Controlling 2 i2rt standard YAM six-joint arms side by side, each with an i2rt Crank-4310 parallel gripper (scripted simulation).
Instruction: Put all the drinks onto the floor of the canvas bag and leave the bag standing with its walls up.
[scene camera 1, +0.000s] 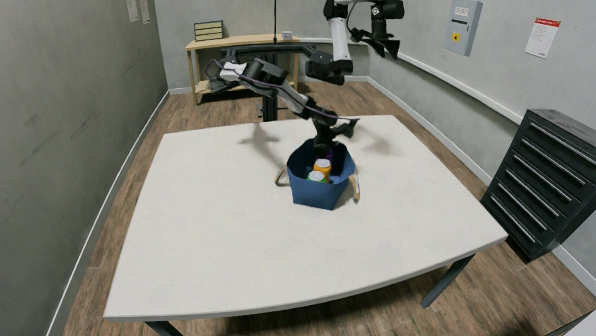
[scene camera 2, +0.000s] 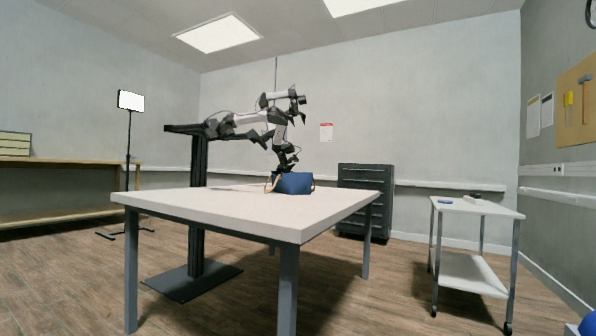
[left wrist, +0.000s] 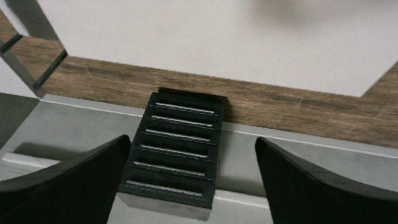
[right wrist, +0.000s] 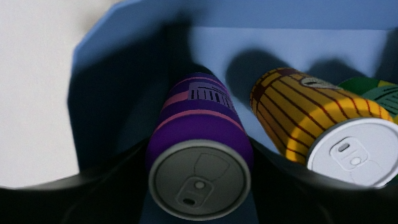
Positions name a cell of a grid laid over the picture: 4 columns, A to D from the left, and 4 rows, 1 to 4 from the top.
My left gripper (scene camera 1: C1) is 1.06 m from the lens. A blue canvas bag (scene camera 1: C3): 0.92 m from the lens.
